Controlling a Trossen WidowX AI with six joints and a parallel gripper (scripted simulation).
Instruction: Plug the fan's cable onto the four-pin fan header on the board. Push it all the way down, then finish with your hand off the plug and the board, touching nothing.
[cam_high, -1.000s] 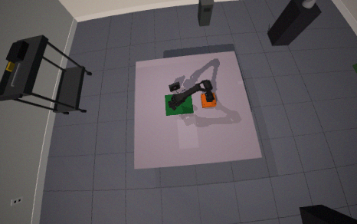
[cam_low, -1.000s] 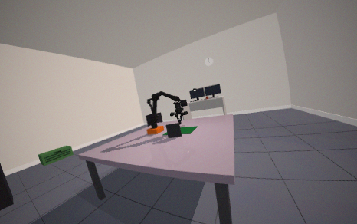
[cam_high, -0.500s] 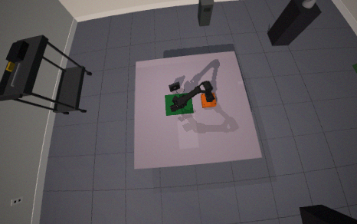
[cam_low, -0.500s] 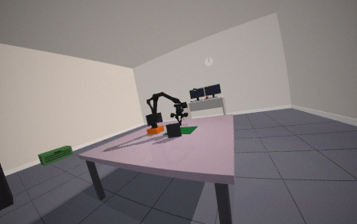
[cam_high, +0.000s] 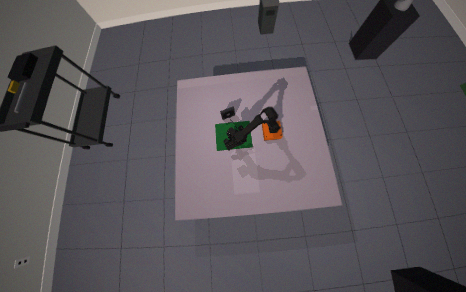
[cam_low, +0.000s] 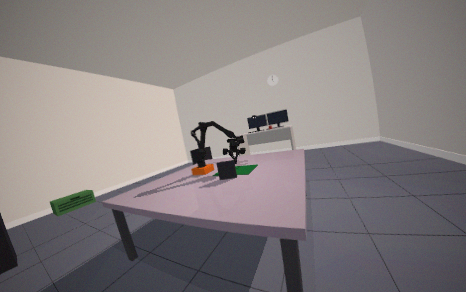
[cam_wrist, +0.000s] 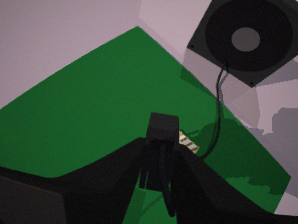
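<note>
My gripper tip is 10 cm above the board, 1 cm to the left of it and 1 cm past it. Round my gripper tip: fan cable plug (1 cm below); black fan (18 cm to the right, 3 cm below, 2 cm ahead).
</note>
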